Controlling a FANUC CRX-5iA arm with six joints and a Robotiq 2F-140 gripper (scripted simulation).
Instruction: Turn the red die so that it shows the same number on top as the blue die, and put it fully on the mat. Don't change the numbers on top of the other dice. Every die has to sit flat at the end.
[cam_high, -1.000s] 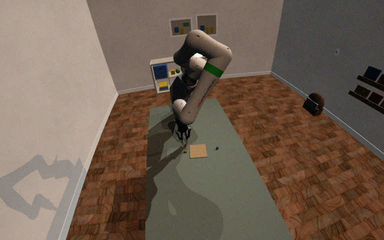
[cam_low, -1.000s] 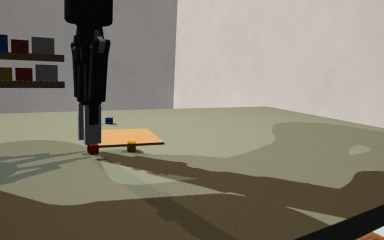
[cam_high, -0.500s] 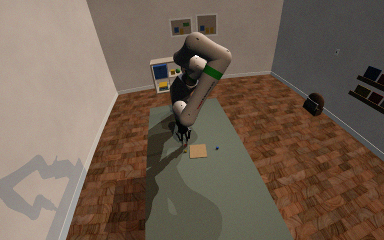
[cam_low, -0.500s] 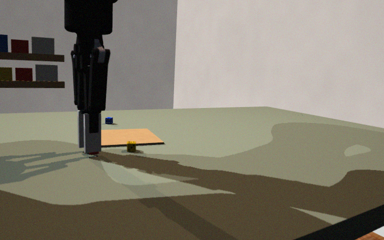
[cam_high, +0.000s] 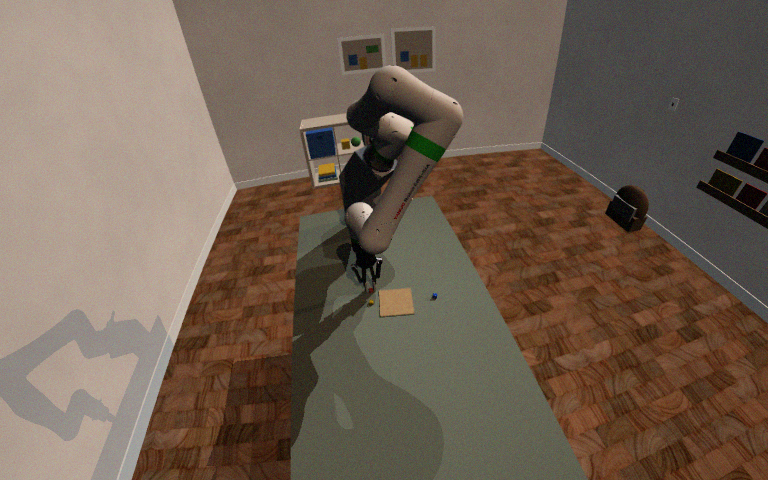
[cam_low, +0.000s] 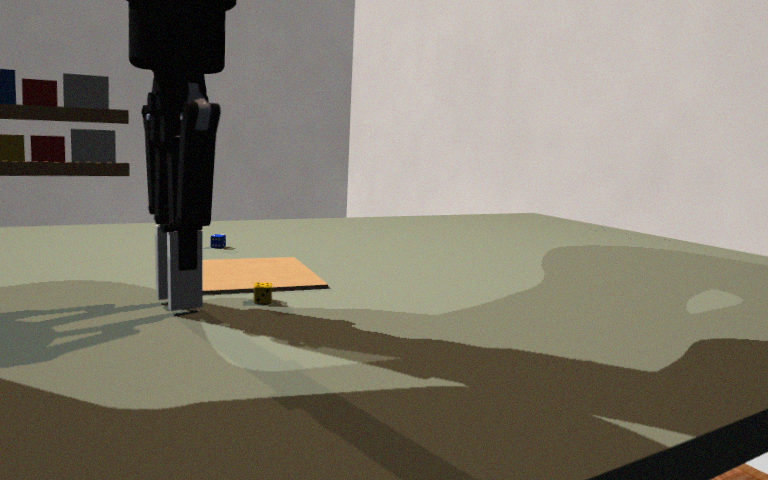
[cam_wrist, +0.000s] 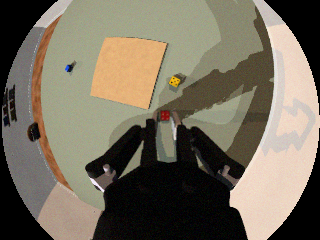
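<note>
My gripper is now 3 cm above the red die and 1 cm short of it. From my hand the other things lie so: blue die 28 cm to the left, 3 cm below, 3 cm ahead; tan mat 12 cm to the left, 6 cm ahead, 3 cm below; yellow die 7 cm ahead, 3 cm below, 1 cm to the left.
</note>
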